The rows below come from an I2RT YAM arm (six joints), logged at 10 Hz.
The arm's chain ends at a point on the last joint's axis. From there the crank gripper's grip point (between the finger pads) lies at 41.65 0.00 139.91 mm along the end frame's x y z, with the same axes.
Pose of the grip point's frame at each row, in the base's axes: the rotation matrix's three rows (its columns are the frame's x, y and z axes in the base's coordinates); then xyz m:
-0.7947 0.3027 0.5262; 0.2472 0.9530 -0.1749; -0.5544 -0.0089 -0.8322; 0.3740 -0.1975 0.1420
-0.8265 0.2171 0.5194; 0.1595 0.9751 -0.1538; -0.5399 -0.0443 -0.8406; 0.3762 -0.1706 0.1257
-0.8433 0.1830 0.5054; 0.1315 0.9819 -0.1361; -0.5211 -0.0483 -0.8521; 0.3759 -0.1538 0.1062
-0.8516 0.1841 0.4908; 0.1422 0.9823 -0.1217; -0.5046 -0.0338 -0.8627; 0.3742 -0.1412 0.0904
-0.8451 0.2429 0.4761; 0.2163 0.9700 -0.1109; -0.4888 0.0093 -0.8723; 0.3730 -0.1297 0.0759
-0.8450 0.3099 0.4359; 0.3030 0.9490 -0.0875; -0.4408 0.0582 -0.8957; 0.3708 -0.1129 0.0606
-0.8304 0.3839 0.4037; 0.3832 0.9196 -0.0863; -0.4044 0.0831 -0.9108; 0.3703 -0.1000 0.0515
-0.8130 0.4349 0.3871; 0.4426 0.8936 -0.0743; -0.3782 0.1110 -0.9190; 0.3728 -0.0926 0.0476
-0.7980 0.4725 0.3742; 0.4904 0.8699 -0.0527; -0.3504 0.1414 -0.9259; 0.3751 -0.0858 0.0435
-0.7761 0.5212 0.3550; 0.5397 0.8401 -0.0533; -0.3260 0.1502 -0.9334; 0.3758 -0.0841 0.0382
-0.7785 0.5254 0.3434; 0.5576 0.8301 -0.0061; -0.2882 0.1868 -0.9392; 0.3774 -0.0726 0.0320
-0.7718 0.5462 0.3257; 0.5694 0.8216 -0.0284; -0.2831 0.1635 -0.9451; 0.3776 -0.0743 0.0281
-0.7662 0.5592 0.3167; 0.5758 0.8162 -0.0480; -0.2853 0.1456 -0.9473; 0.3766 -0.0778 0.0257
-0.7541 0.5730 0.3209; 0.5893 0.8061 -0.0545; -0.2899 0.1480 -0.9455; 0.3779 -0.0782 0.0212
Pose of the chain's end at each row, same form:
-0.7947 0.3027 0.5262; 0.2472 0.9530 -0.1749; -0.5544 -0.0089 -0.8322; 0.3335 -0.1833 0.2815
-0.8265 0.2171 0.5194; 0.1595 0.9751 -0.1538; -0.5399 -0.0443 -0.8406; 0.3380 -0.1557 0.2658
-0.8433 0.1830 0.5054; 0.1315 0.9819 -0.1361; -0.5211 -0.0483 -0.8521; 0.3403 -0.1402 0.2471
-0.8516 0.1841 0.4908; 0.1422 0.9823 -0.1217; -0.5046 -0.0338 -0.8627; 0.3410 -0.1301 0.2321
-0.8451 0.2429 0.4761; 0.2163 0.9700 -0.1109; -0.4888 0.0093 -0.8723; 0.3416 -0.1232 0.2183
-0.8450 0.3099 0.4359; 0.3030 0.9490 -0.0875; -0.4408 0.0582 -0.8957; 0.3450 -0.1133 0.2043
-0.8304 0.3839 0.4037; 0.3832 0.9196 -0.0863; -0.4044 0.0831 -0.9108; 0.3484 -0.1039 0.1958
-0.8130 0.4349 0.3871; 0.4426 0.8936 -0.0743; -0.3782 0.1110 -0.9190; 0.3525 -0.1006 0.1919
-0.7980 0.4725 0.3742; 0.4904 0.8699 -0.0527; -0.3504 0.1414 -0.9259; 0.3560 -0.0989 0.1876
-0.7761 0.5212 0.3550; 0.5397 0.8401 -0.0533; -0.3260 0.1502 -0.9334; 0.3585 -0.0991 0.1824
-0.7785 0.5254 0.3434; 0.5576 0.8301 -0.0061; -0.2882 0.1868 -0.9392; 0.3618 -0.0950 0.1754
-0.7718 0.5462 0.3257; 0.5694 0.8216 -0.0284; -0.2831 0.1635 -0.9451; 0.3642 -0.0940 0.1721
-0.7662 0.5592 0.3167; 0.5758 0.8162 -0.0480; -0.2853 0.1456 -0.9473; 0.3642 -0.0951 0.1701
-0.7541 0.5730 0.3209; 0.5893 0.8061 -0.0545; -0.2899 0.1480 -0.9455; 0.3644 -0.0951 0.1656

